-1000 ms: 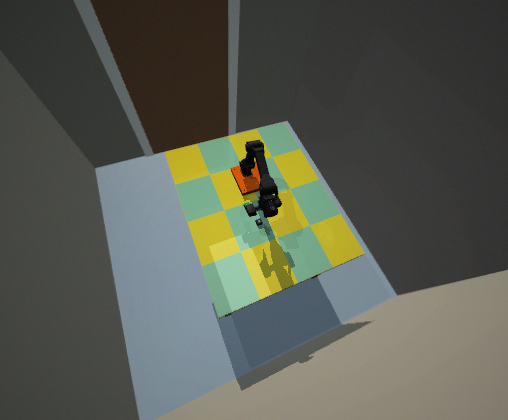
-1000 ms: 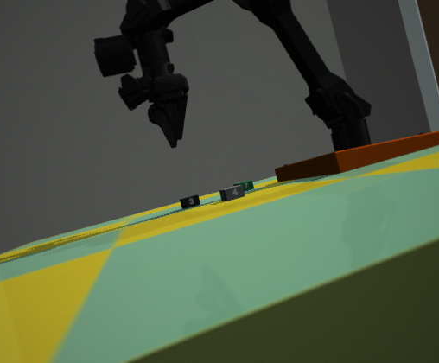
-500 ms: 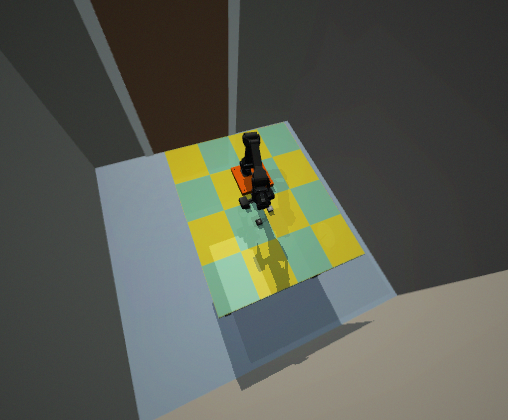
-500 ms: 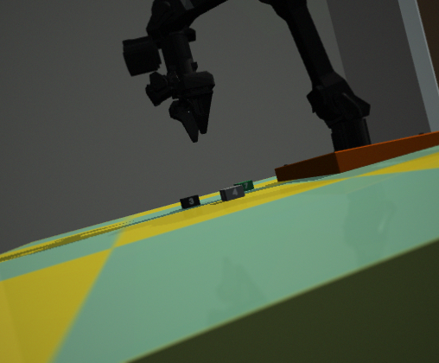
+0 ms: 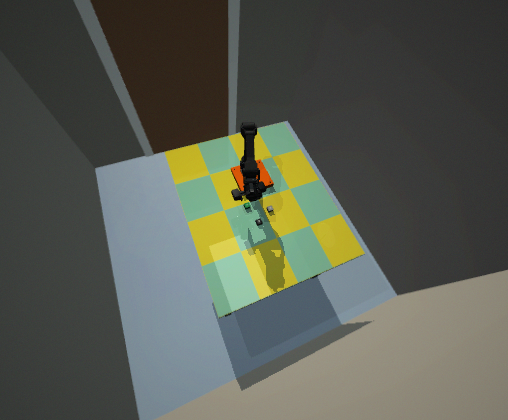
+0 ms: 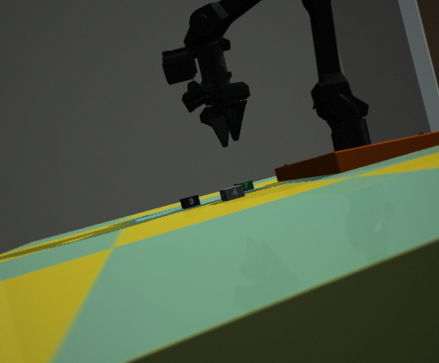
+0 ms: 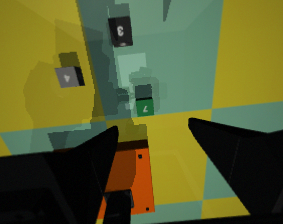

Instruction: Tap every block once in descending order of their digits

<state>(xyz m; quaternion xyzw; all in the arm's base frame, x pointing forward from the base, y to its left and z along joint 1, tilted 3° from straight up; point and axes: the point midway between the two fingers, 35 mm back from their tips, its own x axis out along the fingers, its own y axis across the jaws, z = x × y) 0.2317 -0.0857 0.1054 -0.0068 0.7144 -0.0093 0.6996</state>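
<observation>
Now: gripper tip 90 mm above the green block. From my gripper tip the other things lie so: grey block marked 4 (130 mm to the left, 90 mm below, 60 mm ahead); then black block marked 3 (120 mm ahead, 90 mm below, 30 mm to the left).
</observation>
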